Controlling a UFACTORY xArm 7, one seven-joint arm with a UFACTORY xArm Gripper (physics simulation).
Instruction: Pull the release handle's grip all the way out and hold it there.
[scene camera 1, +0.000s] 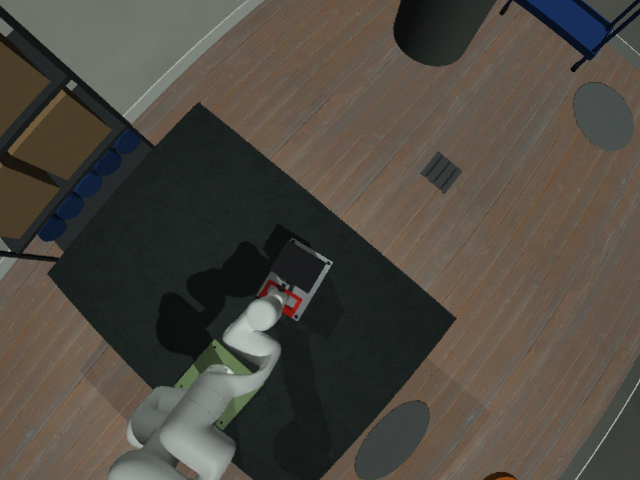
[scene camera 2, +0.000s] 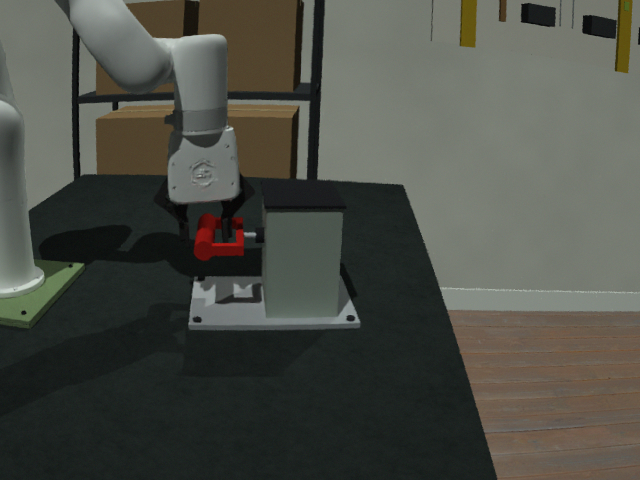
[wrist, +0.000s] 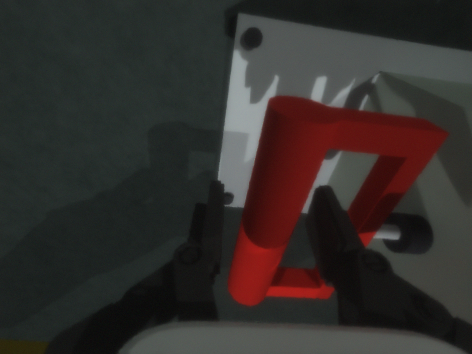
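The red release handle has a round grip bar on the left of its rectangular frame; part of the red frame shows in scene camera 1. A short metal rod joins it to the pale housing with a black top. My gripper points down, partly open and empty. Its fingers straddle the grip bar: one stands outside it on the left, the other inside the frame's opening. Gaps show between bar and fingers in the wrist view. In scene camera 1 the arm hides the fingers.
The housing stands on a grey base plate with dark bolts, on the black mat. The arm's green base plate is at its foot. A shelf rack with cardboard boxes stands behind.
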